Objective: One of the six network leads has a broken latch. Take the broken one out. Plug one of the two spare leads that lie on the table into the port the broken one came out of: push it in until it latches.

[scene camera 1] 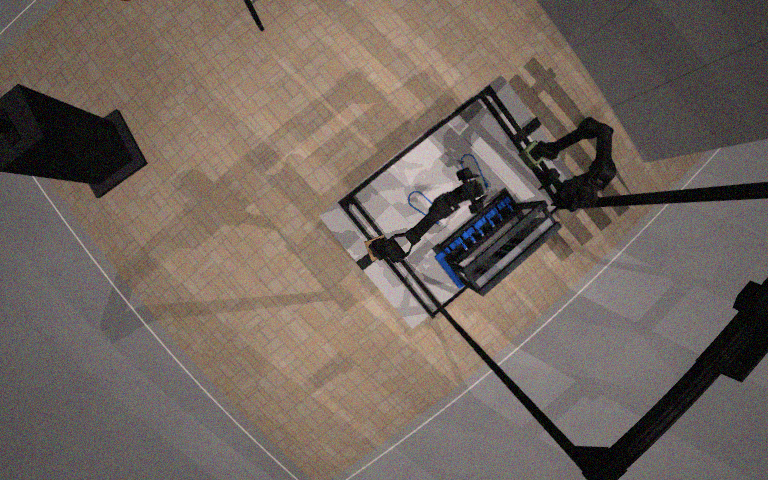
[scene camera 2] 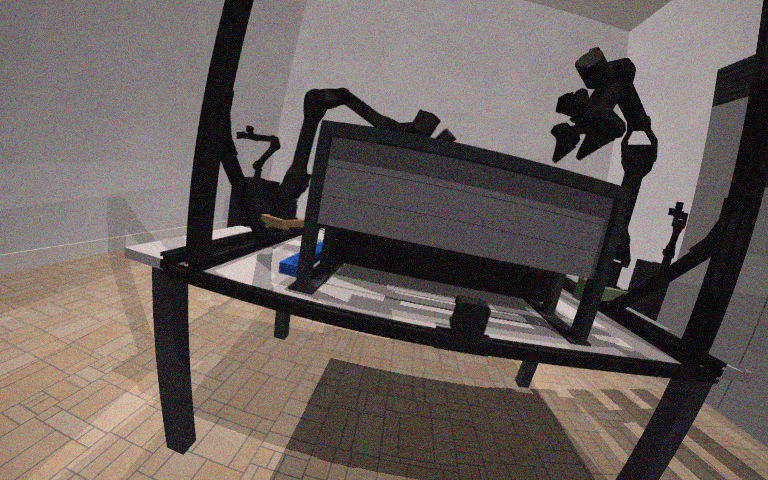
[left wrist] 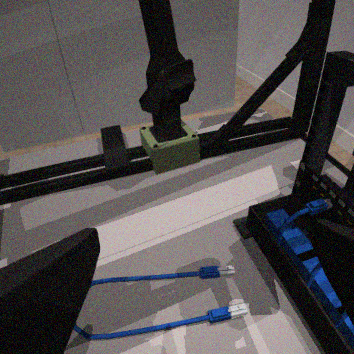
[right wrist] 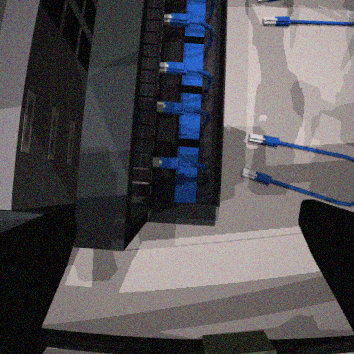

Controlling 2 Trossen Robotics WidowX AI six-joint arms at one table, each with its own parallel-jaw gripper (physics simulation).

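Frame: origin at the left arm's base, x left, y ahead, z down, level; millimetres.
Seen in the pictures: left gripper, fingertip midpoint: (scene camera 1: 483, 185) (left wrist: 205, 235); right gripper, fingertip midpoint: (scene camera 1: 544, 197) (scene camera 2: 564, 160) (right wrist: 188, 215); left arm's base, origin of the base link: (scene camera 1: 377, 248) (scene camera 2: 283, 217); right arm's base, origin of the base link: (scene camera 1: 536, 153) (left wrist: 167, 131).
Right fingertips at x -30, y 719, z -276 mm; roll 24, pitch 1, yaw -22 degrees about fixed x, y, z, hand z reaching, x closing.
Offsets run from my right fingertips to a thing's top centre. "spot": to the spot under its first point.
Several blue network leads (scene camera 1: 478, 221) @(spot: dx -20, dy -44, dz +230 mm) (left wrist: 316, 206) @(dx -69, dy -156, dz +226 mm) (right wrist: 182, 67) stand in a row at the port strip of the dark rack @(spot: dx -56, dy -24, dz +59 mm) (right wrist: 107, 135). I cannot tell which latch is broken. One blue U-shaped spare lead (scene camera 1: 472, 159) (left wrist: 150, 277) (right wrist: 310, 149) lies on the table with both clear-tipped plugs toward the rack; the other spare lead (scene camera 1: 417, 193) (right wrist: 310, 22) lies farther left in scene camera 1. My left gripper (scene camera 1: 479, 198) is open over the table beside the rack; one finger shows in the left wrist view. My right gripper (scene camera 2: 567, 160) (right wrist: 188, 215) is open and empty, raised near the rack's right end.
The rack's large grey panel @(spot: dx -228, dy -170, dz +133 mm) (scene camera 2: 464, 198) stands upright on the table. A blue block (scene camera 1: 448, 270) (scene camera 2: 291, 264) lies at the rack's left end. Black frame rails and posts (scene camera 2: 206, 130) bound the table. The right arm's green base (left wrist: 175, 152) sits on the side rail.
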